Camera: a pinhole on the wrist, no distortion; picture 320 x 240 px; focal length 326.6 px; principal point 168.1 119.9 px. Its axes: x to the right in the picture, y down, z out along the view. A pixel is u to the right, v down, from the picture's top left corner.
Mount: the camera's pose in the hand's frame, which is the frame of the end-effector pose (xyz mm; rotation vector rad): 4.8 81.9 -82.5 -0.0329 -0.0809 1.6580
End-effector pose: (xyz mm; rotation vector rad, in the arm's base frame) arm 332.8 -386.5 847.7 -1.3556 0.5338 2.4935
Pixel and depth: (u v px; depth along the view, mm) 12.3 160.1 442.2
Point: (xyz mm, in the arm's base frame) 160.9 -105.8 1044.7
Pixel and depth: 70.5 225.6 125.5
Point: 311.4 -404.9 908.8
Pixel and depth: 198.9 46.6 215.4
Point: 172.8 -415.3 904.9
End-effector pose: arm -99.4 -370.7 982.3 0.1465 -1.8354 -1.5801
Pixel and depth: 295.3 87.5 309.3
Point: -164.9 -132.9 1156.7
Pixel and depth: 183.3 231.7 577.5
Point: -169.8 161.9 942.4
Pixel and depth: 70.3 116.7 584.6
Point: -407.2 18.3 870.0
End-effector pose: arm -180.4 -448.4 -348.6 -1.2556 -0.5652 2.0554
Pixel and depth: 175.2 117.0 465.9
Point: -538.1 -528.8 -212.7
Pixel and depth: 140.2 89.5 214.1
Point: -319.9 -483.9 -334.6
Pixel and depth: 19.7 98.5 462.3
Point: -479.5 -345.5 -102.5
